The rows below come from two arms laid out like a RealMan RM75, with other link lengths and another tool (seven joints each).
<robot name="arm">
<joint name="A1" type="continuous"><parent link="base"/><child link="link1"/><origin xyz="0 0 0.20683" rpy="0 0 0"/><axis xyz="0 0 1"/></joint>
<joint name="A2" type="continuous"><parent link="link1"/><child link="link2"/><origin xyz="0 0 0" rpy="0 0 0"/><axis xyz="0 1 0"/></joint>
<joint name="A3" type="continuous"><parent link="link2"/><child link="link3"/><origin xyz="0 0 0.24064" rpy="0 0 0"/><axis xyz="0 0 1"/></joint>
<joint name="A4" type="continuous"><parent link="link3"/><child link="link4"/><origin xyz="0 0 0" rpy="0 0 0"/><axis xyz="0 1 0"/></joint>
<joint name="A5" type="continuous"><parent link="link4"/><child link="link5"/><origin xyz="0 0 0.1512" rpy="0 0 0"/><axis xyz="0 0 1"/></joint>
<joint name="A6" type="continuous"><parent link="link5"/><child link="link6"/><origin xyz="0 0 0" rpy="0 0 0"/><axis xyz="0 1 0"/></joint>
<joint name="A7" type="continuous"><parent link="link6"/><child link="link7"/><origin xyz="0 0 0.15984" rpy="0 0 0"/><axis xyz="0 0 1"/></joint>
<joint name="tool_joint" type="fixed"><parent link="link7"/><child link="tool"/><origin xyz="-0.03 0.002 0.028" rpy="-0.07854 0 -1.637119"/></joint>
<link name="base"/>
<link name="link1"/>
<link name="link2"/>
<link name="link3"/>
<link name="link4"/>
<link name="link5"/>
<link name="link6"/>
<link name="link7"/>
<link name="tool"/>
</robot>
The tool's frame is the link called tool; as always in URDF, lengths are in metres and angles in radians. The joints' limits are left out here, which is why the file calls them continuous.
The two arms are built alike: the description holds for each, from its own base.
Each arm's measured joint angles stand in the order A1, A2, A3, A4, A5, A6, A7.
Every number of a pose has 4 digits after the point.
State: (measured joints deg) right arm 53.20 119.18 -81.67 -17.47 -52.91 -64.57 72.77; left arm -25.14 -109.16 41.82 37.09 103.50 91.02 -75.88
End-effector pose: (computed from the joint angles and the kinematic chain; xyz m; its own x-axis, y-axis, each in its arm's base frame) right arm 0.0260 0.3753 -0.0768 0.4090 0.9053 0.1150 0.6901 -0.2244 -0.6880; left arm -0.2551 0.2899 -0.0131 -0.5079 0.8237 0.2522 0.7409 0.2683 0.6157
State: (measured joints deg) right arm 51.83 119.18 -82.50 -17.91 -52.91 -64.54 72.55; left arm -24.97 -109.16 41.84 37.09 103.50 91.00 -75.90
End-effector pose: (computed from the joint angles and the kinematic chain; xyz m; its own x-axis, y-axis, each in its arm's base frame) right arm 0.0334 0.3724 -0.0785 0.4152 0.9022 0.1172 0.6948 -0.2312 -0.6811; left arm -0.2560 0.2891 -0.0132 -0.5106 0.8220 0.2521 0.7401 0.2709 0.6156
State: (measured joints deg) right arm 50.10 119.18 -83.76 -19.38 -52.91 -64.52 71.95; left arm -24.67 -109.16 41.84 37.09 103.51 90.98 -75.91
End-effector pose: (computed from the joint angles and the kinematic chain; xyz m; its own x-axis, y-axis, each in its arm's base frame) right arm 0.0389 0.3676 -0.0797 0.4052 0.9055 0.1264 0.7046 -0.2212 -0.6742; left arm -0.2576 0.2878 -0.0132 -0.5151 0.8191 0.2522 0.7387 0.2750 0.6154
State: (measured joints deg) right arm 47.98 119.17 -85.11 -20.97 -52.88 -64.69 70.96; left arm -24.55 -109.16 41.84 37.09 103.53 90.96 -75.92
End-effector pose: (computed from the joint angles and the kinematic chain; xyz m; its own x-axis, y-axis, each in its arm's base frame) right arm 0.0457 0.3614 -0.0807 0.3926 0.9094 0.1376 0.7151 -0.2077 -0.6674; left arm -0.2583 0.2872 -0.0132 -0.5171 0.8179 0.2524 0.7382 0.2769 0.6152
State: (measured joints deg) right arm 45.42 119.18 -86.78 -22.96 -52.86 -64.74 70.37; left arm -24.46 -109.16 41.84 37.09 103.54 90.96 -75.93
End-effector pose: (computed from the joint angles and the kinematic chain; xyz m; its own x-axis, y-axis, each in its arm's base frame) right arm 0.0537 0.3538 -0.0823 0.3844 0.9119 0.1437 0.7238 -0.2012 -0.6600; left arm -0.2588 0.2868 -0.0132 -0.5185 0.8170 0.2522 0.7377 0.2783 0.6151
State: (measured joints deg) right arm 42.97 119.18 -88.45 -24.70 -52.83 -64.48 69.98; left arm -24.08 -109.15 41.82 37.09 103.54 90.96 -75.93
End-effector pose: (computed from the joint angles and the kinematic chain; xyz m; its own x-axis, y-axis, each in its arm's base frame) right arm 0.0622 0.3470 -0.0846 0.3833 0.9116 0.1484 0.7321 -0.2019 -0.6506; left arm -0.2607 0.2852 -0.0131 -0.5240 0.8134 0.2526 0.7358 0.2830 0.6152
